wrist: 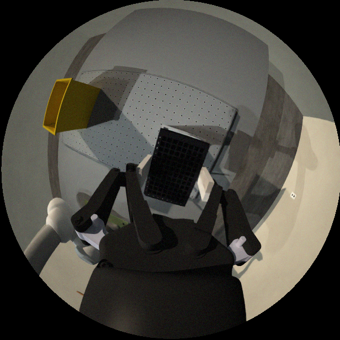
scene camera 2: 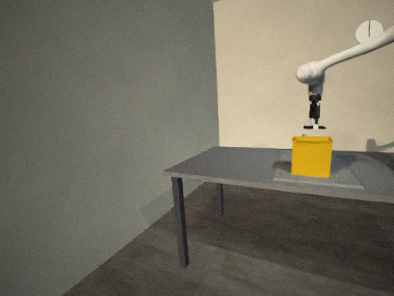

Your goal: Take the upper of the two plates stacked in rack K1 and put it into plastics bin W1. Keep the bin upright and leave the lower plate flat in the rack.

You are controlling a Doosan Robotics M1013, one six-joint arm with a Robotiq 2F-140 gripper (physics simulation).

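Frame: origin at the arm's base, x down, y ahead, z right, level; centimetres.
Seen in the pictures: gripper, fingertip midpoint: (scene camera 2: 313, 128).
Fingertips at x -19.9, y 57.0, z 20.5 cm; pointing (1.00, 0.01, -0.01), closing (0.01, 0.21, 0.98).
Offsets run from my fingertips to a thing's middle. "pt": to the spot under its first point. Level surfaces: height alone.
The black grid-like upper plate @[pt dx -1.1, dy +4.0, dz -4.6 cm] (scene camera 2: 307, 127) (wrist: 177, 160) is between the pads of my gripper (scene camera 2: 314, 126) (wrist: 174, 167), which is shut on it. It is held flat, above the height of the bin's rim in the scene view. Yellow plastics bin W1 @[dx +10.0, dy +4.1, dz -43.0 cm] (scene camera 2: 312, 157) (wrist: 77, 106) stands upright, at the upper left in the wrist view. A light edge of rack K1 (wrist: 176, 129) shows past the plate's far edge in the wrist view. The plate hides most of the rack, and the lower plate does not show.
The bin stands on a grey perforated board @[dx +19.0 cm] (scene camera 2: 345, 182) (wrist: 170, 97) on the grey table @[dx +20.3 cm] (scene camera 2: 200, 166) (wrist: 200, 47). In the scene view the bin is in front of the area below my gripper. A green item (wrist: 118, 220) shows partly behind my left finger linkage in the wrist view.
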